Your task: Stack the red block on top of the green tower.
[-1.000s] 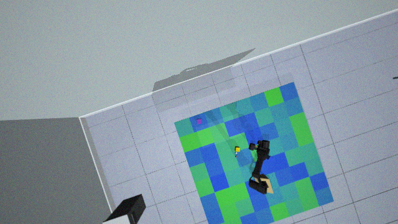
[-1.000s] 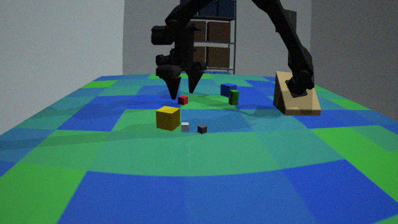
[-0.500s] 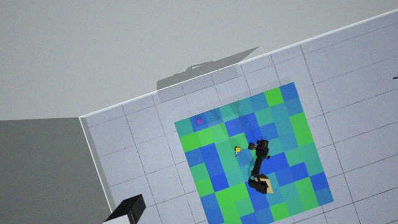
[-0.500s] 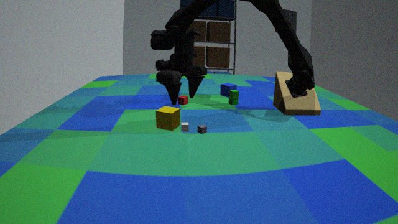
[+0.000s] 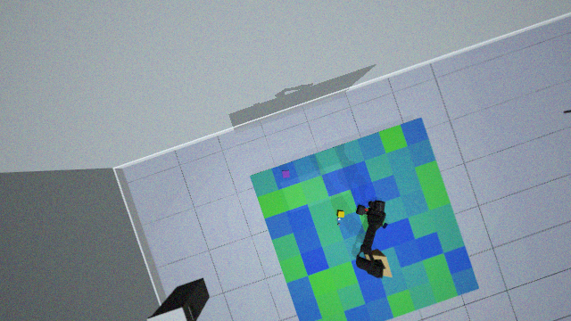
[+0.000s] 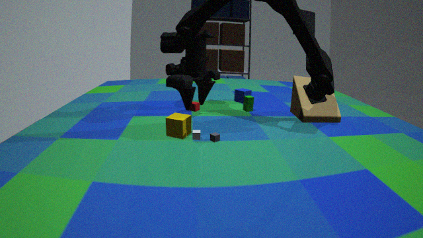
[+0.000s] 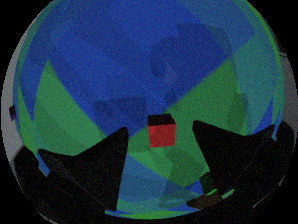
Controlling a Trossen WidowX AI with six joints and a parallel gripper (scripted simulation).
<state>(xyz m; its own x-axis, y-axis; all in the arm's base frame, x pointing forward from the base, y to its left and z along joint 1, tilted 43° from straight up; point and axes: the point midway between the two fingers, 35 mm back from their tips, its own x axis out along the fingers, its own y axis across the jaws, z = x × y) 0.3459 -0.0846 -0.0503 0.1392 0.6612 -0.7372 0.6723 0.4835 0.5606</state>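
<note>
Now: the blue cube 170 mm behind my gripper tip, 80 mm to the right of it and 10 mm above it. Round my gripper tip: small white cube: 200 mm to the left, 20 mm ahead; red block: right at my gripper tip; yellow cube: 170 mm to the left, 60 mm ahead, 10 mm above.
</note>
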